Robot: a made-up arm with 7 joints. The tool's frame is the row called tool. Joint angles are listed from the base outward. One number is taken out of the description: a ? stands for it. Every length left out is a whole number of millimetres.
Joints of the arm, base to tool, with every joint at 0 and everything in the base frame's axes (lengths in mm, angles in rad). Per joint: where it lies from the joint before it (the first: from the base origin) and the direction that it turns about. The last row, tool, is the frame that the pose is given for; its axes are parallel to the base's.
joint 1: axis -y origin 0 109 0
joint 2: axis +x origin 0 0 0
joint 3: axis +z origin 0 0 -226
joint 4: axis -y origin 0 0 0
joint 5: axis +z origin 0 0 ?
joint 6: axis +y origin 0 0 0
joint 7: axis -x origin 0 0 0
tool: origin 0 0 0
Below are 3 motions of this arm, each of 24 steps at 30 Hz.
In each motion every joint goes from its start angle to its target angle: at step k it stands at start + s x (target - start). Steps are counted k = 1, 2, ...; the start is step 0. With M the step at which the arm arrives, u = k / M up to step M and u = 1 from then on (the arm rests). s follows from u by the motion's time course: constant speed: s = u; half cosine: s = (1 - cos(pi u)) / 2; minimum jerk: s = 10 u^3 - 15 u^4 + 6 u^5.
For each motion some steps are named. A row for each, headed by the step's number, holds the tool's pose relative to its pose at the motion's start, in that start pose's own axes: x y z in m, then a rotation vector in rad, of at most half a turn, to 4 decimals.
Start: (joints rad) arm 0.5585 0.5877 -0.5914 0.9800 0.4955 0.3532 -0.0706
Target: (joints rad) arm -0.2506 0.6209 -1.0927 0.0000 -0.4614 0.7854 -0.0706
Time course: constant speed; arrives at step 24
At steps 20, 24:
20: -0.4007 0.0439 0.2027 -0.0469 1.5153 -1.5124
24: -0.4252 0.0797 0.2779 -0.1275 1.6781 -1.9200

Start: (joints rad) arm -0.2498 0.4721 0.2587 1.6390 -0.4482 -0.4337 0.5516
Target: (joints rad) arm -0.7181 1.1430 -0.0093 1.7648 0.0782 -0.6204 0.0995
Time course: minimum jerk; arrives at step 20
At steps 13, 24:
13: 0.0012 -0.0262 0.0394 -0.1442 -0.2127 0.0847
24: 0.0038 -0.0383 0.0515 -0.2016 -0.2430 0.1776

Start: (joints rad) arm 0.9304 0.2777 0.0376 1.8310 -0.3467 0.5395 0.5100
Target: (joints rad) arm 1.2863 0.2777 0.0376 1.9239 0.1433 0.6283 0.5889
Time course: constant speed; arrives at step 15
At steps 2, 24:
2: 0.0144 0.0076 0.0014 -0.0176 -0.0687 0.0416
24: 0.1032 0.0500 0.0308 -0.2138 -0.5329 0.2192

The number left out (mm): -264
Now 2 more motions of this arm.
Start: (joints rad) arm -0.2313 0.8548 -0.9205 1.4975 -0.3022 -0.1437 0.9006
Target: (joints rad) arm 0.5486 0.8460 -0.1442 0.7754 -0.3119 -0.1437 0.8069
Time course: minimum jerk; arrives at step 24
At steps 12, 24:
12: -0.0848 0.0859 0.1883 0.6634 0.2929 0.2148
24: -0.1177 0.0580 0.3623 1.3403 0.2474 0.4848

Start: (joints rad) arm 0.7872 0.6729 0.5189 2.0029 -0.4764 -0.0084 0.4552
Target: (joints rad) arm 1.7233 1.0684 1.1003 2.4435 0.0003 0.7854 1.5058
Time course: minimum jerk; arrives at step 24
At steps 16, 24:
16: 0.1080 0.1840 0.1595 0.2633 -0.1658 0.0861
24: 0.1344 0.1729 0.2174 0.2860 -0.2583 0.0543

